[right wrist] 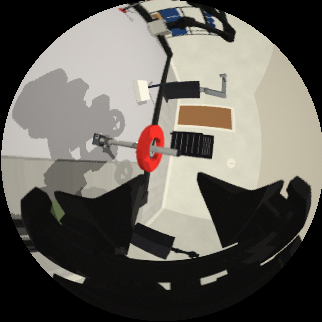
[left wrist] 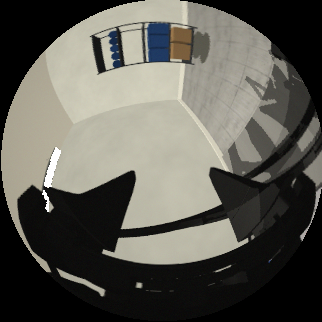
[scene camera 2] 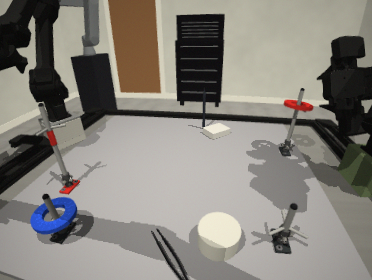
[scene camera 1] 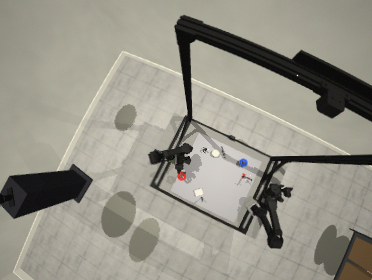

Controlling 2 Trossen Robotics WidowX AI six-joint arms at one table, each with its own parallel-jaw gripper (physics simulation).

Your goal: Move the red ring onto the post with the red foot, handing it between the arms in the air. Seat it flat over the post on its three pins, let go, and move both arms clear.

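Frame: origin at the left arm's base, x ahead, y left, z up, level; metres.
Where they show: left gripper, fingertip midpoint: (left wrist: 172,172) (scene camera 1: 288,186); right gripper, fingertip midpoint: (right wrist: 170,176) (scene camera 2: 319,92) (scene camera 1: 179,172); left arm's base, origin of the base link: (right wrist: 167,25) (scene camera 2: 58,117) (scene camera 1: 255,208).
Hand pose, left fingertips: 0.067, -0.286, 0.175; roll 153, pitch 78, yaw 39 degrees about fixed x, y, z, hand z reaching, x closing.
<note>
Things, the pixels of their top centre, and the offset from my left fingertips, as dx, dy, dz. "*": a spot on its surface instead.
- red ring, middle of its top: (right wrist: 156,148) (scene camera 2: 298,102) (scene camera 1: 181,176) +0.547, +0.627, -0.105
- tilted-looking grey post, surface spot: (scene camera 2: 292,129) * +0.548, +0.619, -0.177
- post with the red foot, surface spot: (scene camera 2: 69,187) * +0.210, +0.178, -0.242
- blue ring, middle of its top: (scene camera 2: 53,212) (scene camera 1: 243,162) +0.311, +0.118, -0.197
- white cylinder, middle of its top: (scene camera 2: 219,228) +0.528, +0.268, -0.213
- short post, surface spot: (scene camera 2: 288,222) * +0.612, +0.319, -0.192
- white block, middle of its top: (scene camera 2: 216,128) (right wrist: 143,89) +0.329, +0.604, -0.228
- dark rod, middle of its top: (scene camera 2: 204,88) +0.275, +0.611, -0.108
The red ring (scene camera 1: 178,177) (scene camera 2: 306,107) (right wrist: 142,150) sits around the upper part of a tilted-looking grey post (scene camera 2: 292,129) with a dark foot. The post with the red foot (scene camera 2: 69,187) stands at the left in scene camera 2, with a red band on its shaft and no ring on it. My right gripper (scene camera 2: 324,92) (right wrist: 170,176) is open and empty, close beside the red ring. In the right wrist view the ring is just beyond the fingertips, nearer the left-hand finger. My left gripper (left wrist: 172,172) is open and empty, away from the ring and facing a bare wall.
A blue ring (scene camera 1: 240,163) (scene camera 2: 37,222) is around a post near the red-footed one. A white cylinder (scene camera 2: 219,237), a short post (scene camera 2: 288,222) with side pins and black tongs (scene camera 2: 170,255) are near the front. A white block (scene camera 2: 216,131) and a dark rod (scene camera 2: 203,109) are farther back.
</note>
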